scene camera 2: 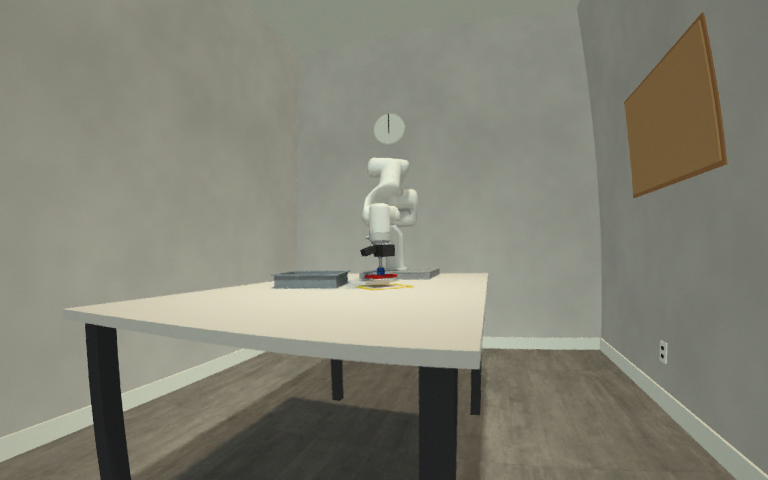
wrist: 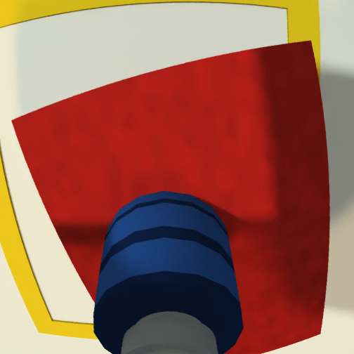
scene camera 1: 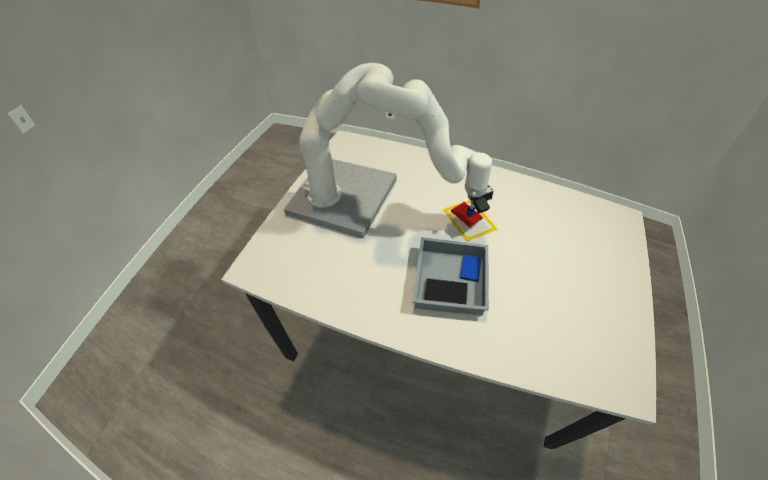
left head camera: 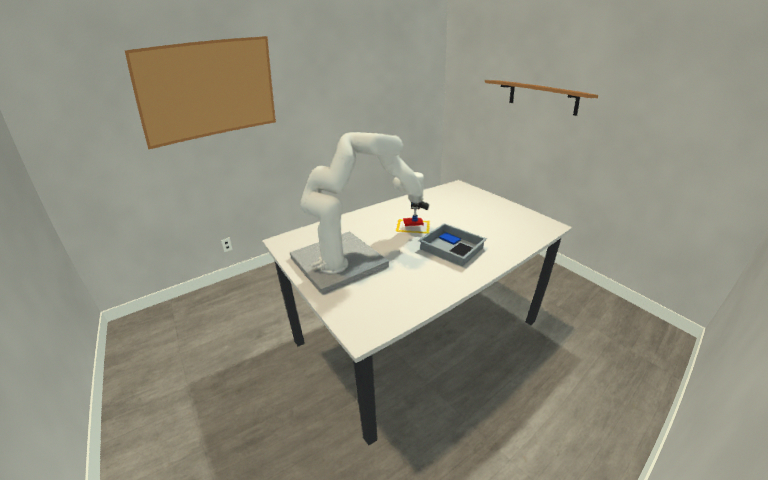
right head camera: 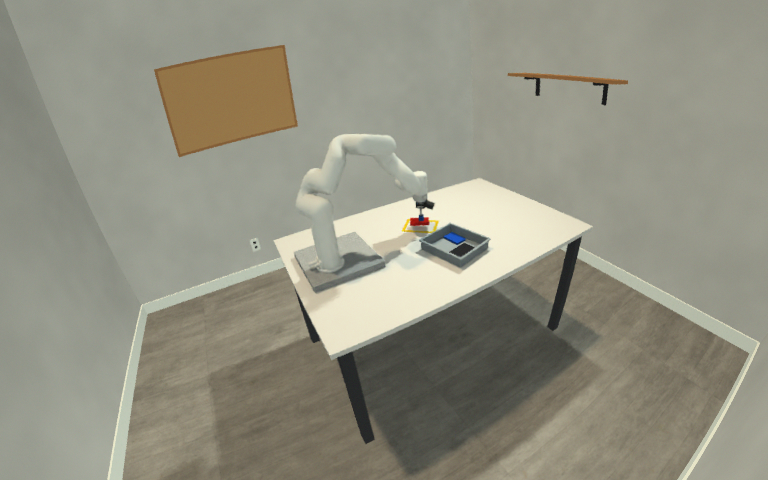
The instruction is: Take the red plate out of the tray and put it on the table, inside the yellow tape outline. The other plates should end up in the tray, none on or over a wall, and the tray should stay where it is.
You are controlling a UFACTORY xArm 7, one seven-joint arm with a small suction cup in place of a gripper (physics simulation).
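Frame: origin at the arm's base, x ahead, y left, z up, level; metres.
Seen in the pictures: end effector, tool point: (scene camera 2: 380, 277) (scene camera 1: 469, 215) (left head camera: 414, 221) (right head camera: 421, 221); arm's base, origin of the base link: (scene camera 2: 395, 269) (scene camera 1: 324, 195) (left head camera: 333, 265) (right head camera: 330, 264).
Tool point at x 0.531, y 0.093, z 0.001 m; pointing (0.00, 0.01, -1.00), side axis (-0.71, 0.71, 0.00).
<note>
Offsets run from my tool point to a thing's middle. Level surfaces: height alone.
The red plate @(0.005 m up, 0.012 m back, 0.002 m right) (left head camera: 407, 222) (right head camera: 414, 221) (scene camera 1: 467, 220) (scene camera 2: 370, 276) (wrist: 175, 140) hangs from my suction cup (left head camera: 415, 218) (right head camera: 421, 217) (scene camera 1: 470, 211) (scene camera 2: 380, 271) (wrist: 167, 250), a little above the table. It is over the yellow tape outline (left head camera: 412, 231) (right head camera: 419, 231) (scene camera 1: 482, 234) (scene camera 2: 396, 287) (wrist: 304, 22); in the wrist view it covers part of the right-hand tape. The blue plate @(0.024 m down, 0.056 m ahead, 0.205 m right) (left head camera: 450, 238) (right head camera: 454, 238) (scene camera 1: 470, 267) and black plate @(0.024 m down, 0.005 m ahead, 0.327 m right) (left head camera: 461, 249) (right head camera: 461, 249) (scene camera 1: 446, 291) lie apart on the floor of the grey tray @(0.007 m down, 0.006 m ahead, 0.270 m right) (left head camera: 444, 253) (scene camera 1: 451, 309) (scene camera 2: 310, 280). Their contact with the tray floor is hidden in scene camera 2.
The tray stands close beside the tape outline, on its front side in scene camera 1. The arm's grey base slab (left head camera: 362, 249) (scene camera 1: 368, 192) is on the white table @(0.032 m down) (left head camera: 362, 316) (scene camera 1: 577, 294) at the left in that view. A corkboard and a shelf are on the walls.
</note>
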